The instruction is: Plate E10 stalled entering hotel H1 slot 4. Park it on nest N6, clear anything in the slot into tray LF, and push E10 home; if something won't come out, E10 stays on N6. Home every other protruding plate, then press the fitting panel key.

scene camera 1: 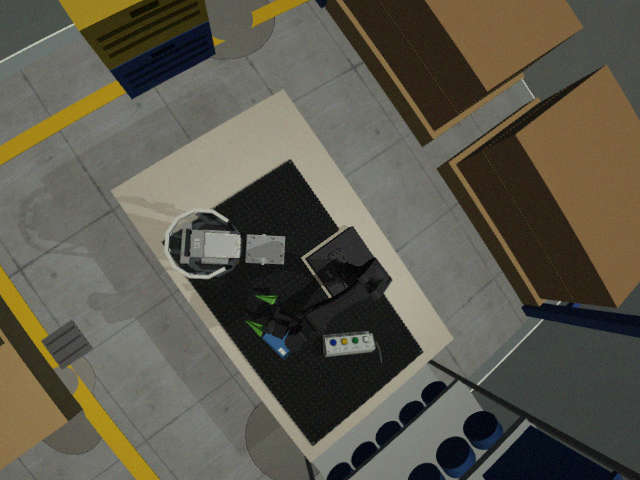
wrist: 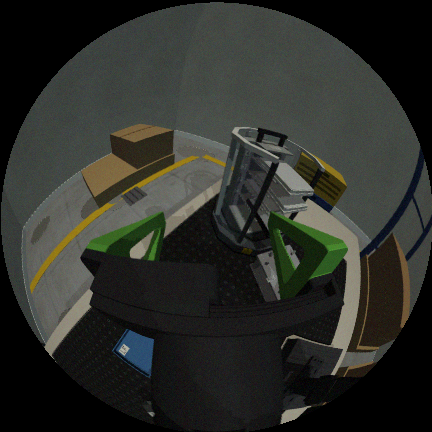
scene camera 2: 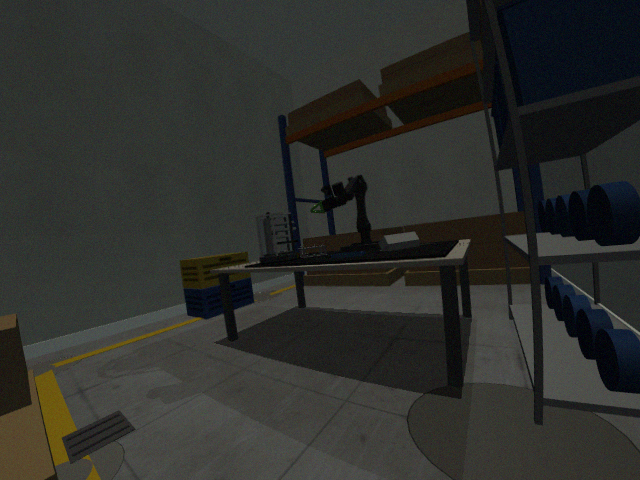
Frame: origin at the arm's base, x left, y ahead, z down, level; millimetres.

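Where they show: gripper, fingertip midpoint: (scene camera 1: 250, 307) (wrist: 216, 217) (scene camera 2: 310, 211); arm's base, link origin: (scene camera 1: 344, 270) (wrist: 297, 384) (scene camera 2: 366, 243).
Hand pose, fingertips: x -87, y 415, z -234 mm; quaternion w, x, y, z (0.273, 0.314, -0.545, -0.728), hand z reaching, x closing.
Observation:
Things, the pixels of their top centre, and the offset from my fingertips. Level surfaces: height alone.
- Hotel H1, top centre: (wrist: 284, 137) (scene camera 1: 200, 242) (scene camera 2: 274, 212) dx -278, dy +40, dz -37 mm
- upper plate, top centre: (wrist: 287, 172) (scene camera 1: 218, 245) dx -251, dy -1, dz +30 mm
- lower plate, top centre: (wrist: 282, 188) dx -247, dy -8, dz +71 mm
- grey nest, top centre: (wrist: 290, 271) (scene camera 1: 265, 249) (scene camera 2: 311, 244) dx -164, dy -148, dz +196 mm
- blue tray, top centre: (wrist: 141, 346) (scene camera 1: 280, 338) (scene camera 2: 348, 253) dx +209, dy -21, dz +254 mm
- panel, top centre: (scene camera 1: 351, 347) (scene camera 2: 398, 233) dx +385, dy -271, dz +188 mm
- black mat, surface height: dz +272 mm
- table, surface height: dz +284 mm
Hotel H1 (scene camera 1: 196, 242) (scene camera 2: 267, 238) (wrist: 259, 202) stands at the table's far-left end, with white-grey plates inside. In the wrist view an upper plate (wrist: 296, 183) and a lower plate (wrist: 294, 204) stick out of its open side. Slot numbers and plate labels are unreadable. The grey nest (scene camera 1: 265, 249) (wrist: 270, 270) lies in front of that side; no raised plate is discernible on it. The blue tray (scene camera 1: 275, 345) (wrist: 139, 350) is partly hidden under my arm. The panel (scene camera 1: 348, 348) (scene camera 2: 399, 239) has blue, yellow, green and white keys. My gripper (scene camera 1: 251, 310) (scene camera 2: 316, 207) (wrist: 216, 217) is open and empty, above the mat, away from the hotel.
The arm's base plate (scene camera 1: 336, 255) is at the table's rear edge, between nest and panel. A black mat (scene camera 1: 320, 397) covers much of the table (scene camera 1: 279, 116). Cardboard boxes (scene camera 1: 578, 170) lie behind; blue and yellow crates (scene camera 1: 168, 64) (scene camera 2: 217, 268) stand beyond the hotel end.

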